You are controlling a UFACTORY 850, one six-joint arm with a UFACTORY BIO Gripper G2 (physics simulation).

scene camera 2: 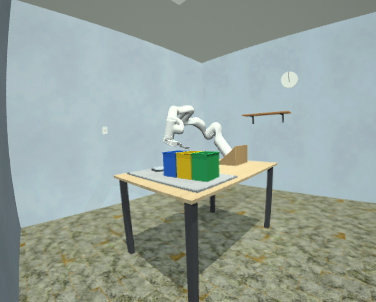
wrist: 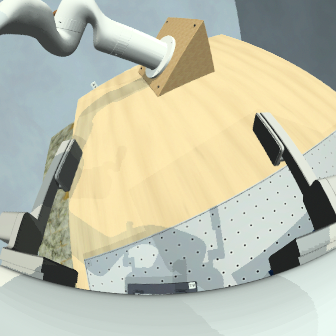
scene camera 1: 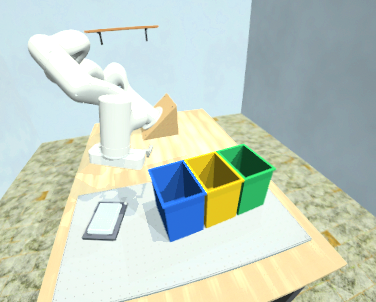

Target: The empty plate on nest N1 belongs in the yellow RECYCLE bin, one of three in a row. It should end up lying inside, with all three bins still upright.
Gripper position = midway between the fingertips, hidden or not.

Note:
In view: the gripper [scene camera 1: 130, 143], a blue bin [scene camera 1: 179, 196], a yellow bin [scene camera 1: 222, 183], a green bin [scene camera 1: 257, 172] and a gridded plate [scene camera 1: 104, 221].
The green bin shows as well in scene camera 2 [scene camera 2: 205, 165]. The gripper also shows in the wrist view [wrist: 163, 129]. The wrist view does not show the yellow bin: it is out of frame. The wrist view misses the green bin: it is out of frame.

